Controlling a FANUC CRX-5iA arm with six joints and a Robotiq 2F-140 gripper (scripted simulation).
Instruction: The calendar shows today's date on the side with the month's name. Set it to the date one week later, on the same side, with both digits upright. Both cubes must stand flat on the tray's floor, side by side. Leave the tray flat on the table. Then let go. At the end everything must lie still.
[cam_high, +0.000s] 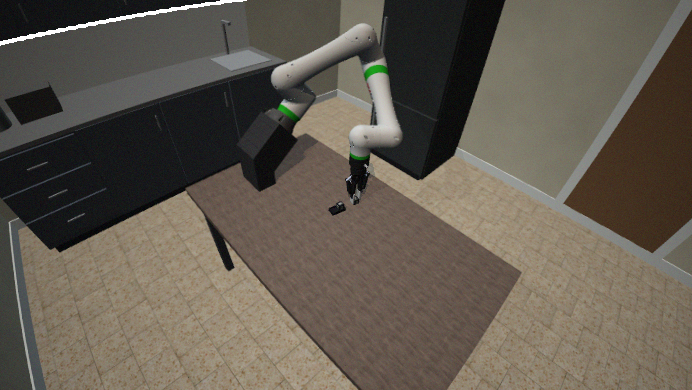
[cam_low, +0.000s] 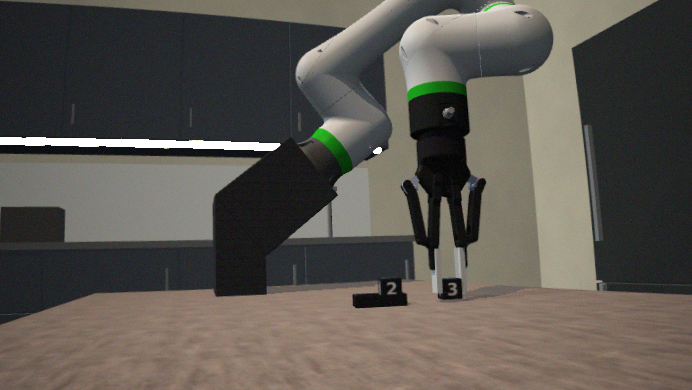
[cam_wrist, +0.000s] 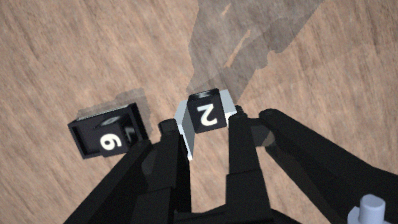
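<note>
Now: the cube 3 cm below my hand. The rest, counted from my hand: black tray (1 cm behind, 11 cm to the right, 4 cm below).
</note>
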